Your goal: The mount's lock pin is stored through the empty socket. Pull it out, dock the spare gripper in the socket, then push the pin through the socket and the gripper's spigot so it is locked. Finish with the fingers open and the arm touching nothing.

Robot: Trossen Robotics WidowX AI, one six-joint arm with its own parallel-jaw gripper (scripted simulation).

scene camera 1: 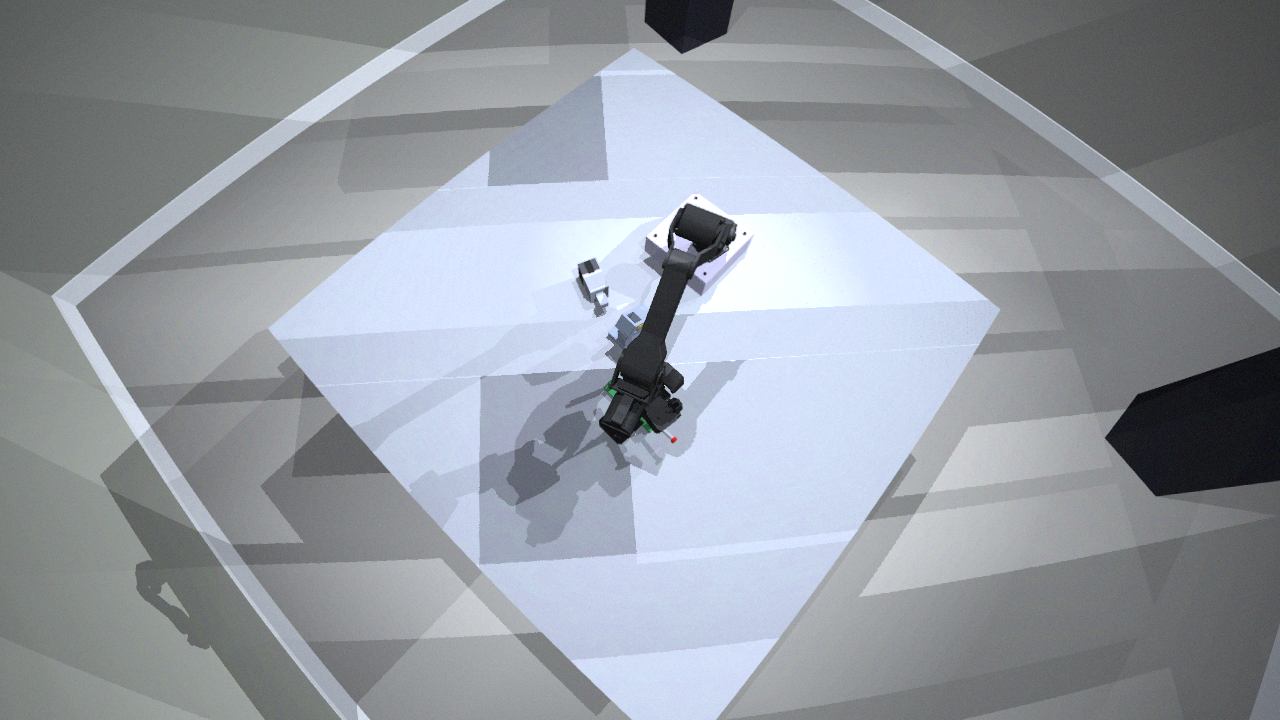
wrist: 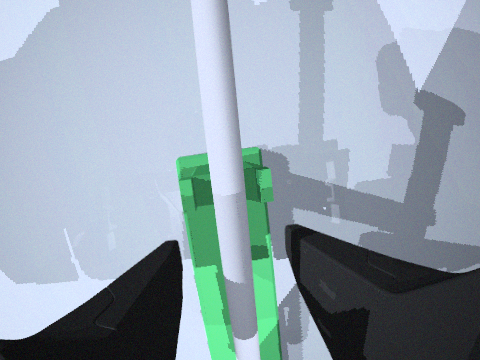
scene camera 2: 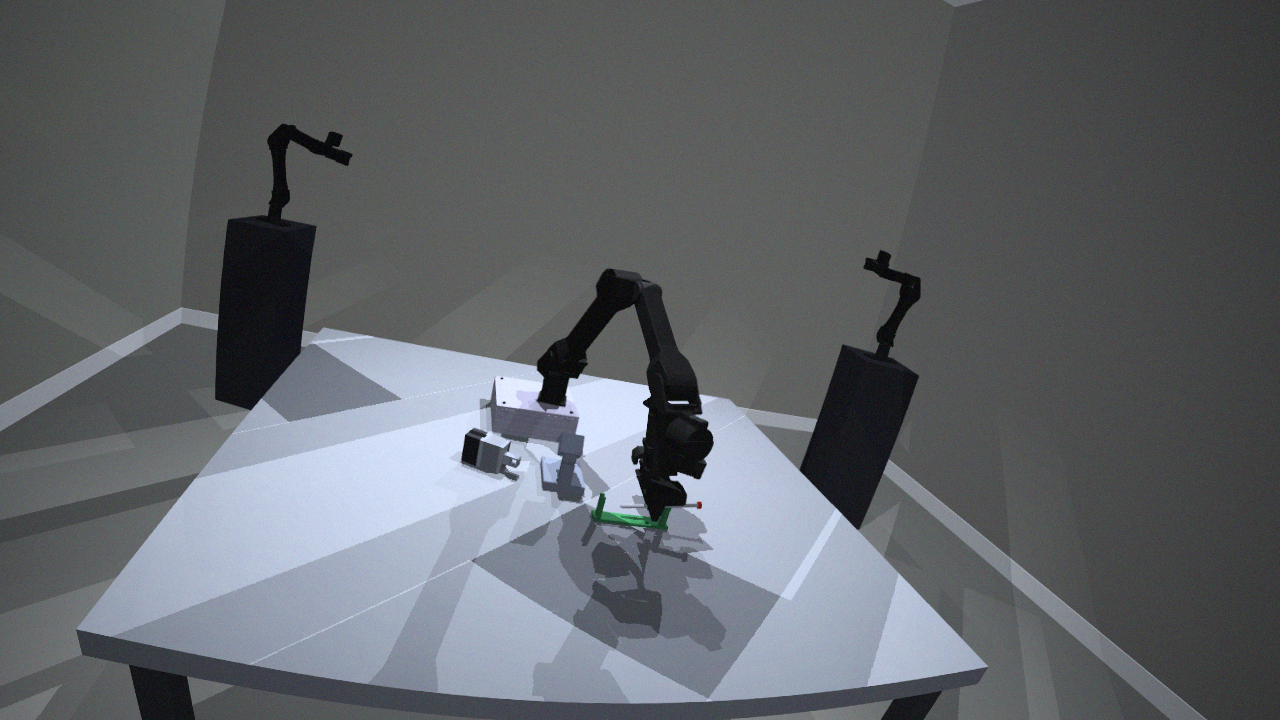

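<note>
Scene camera 2 shows the gripper (scene camera 2: 652, 515), and there's a spare gripper (scene camera 2: 482, 449) and a socket (scene camera 2: 565, 475) as well. In scene camera 1 you get the spare gripper (scene camera 1: 589, 272) again, and the gripper (scene camera 1: 644, 416) too. The wrist view has a cradle (wrist: 194, 178) and the gripper (wrist: 233, 245). The spare gripper is out of frame in the wrist view.
</note>
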